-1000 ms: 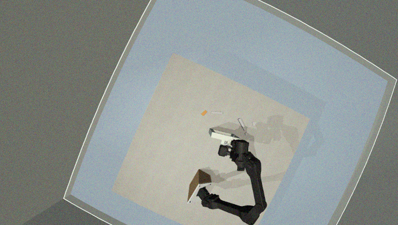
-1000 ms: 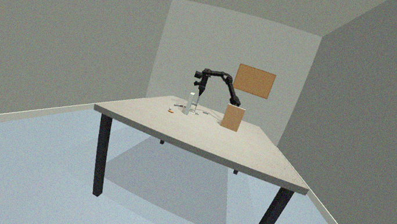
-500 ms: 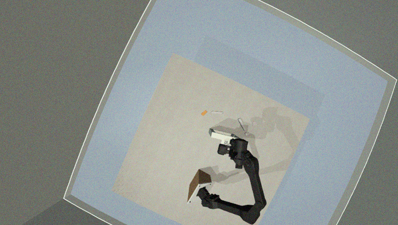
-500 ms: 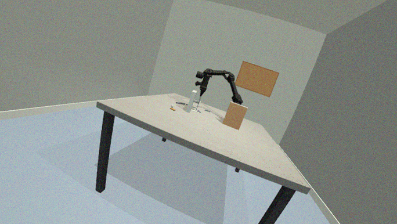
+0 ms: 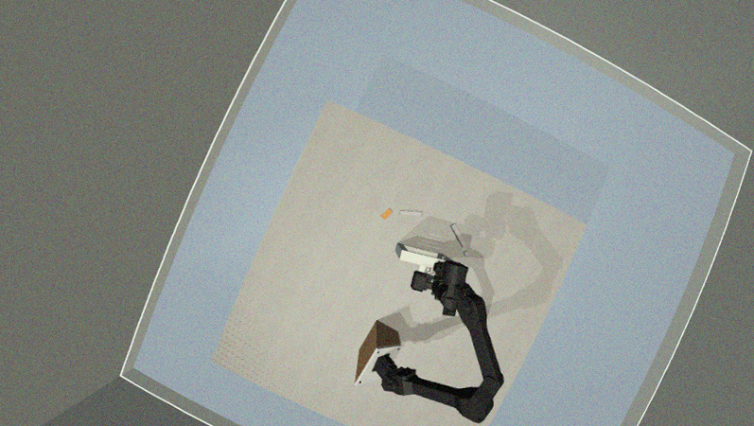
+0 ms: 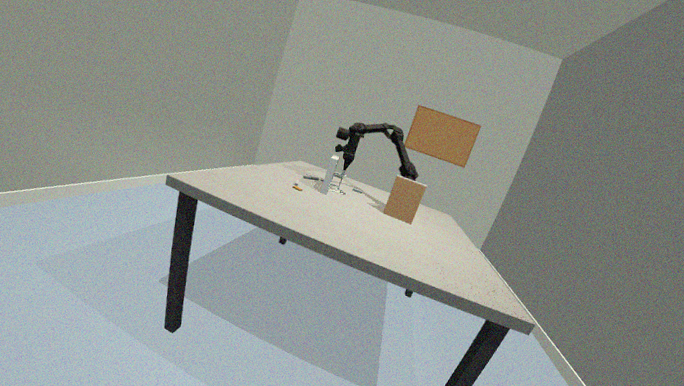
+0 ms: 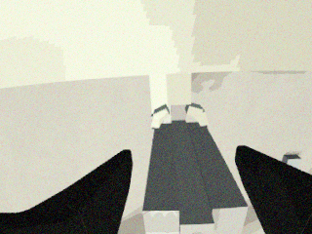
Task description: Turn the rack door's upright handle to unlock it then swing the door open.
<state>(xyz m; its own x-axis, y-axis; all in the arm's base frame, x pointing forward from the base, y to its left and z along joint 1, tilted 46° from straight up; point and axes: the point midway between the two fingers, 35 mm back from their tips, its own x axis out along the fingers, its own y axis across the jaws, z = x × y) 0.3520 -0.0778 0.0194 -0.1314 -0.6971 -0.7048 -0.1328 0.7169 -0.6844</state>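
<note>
Now: the grey handle 30 mm below my gripper tip and 10 mm behind it. The rest, counted from my gripper tip: grey bar (190 mm ahead, 130 mm below, 70 mm to the right); orange block (250 mm to the left, 160 mm ahead, 130 mm below).
</note>
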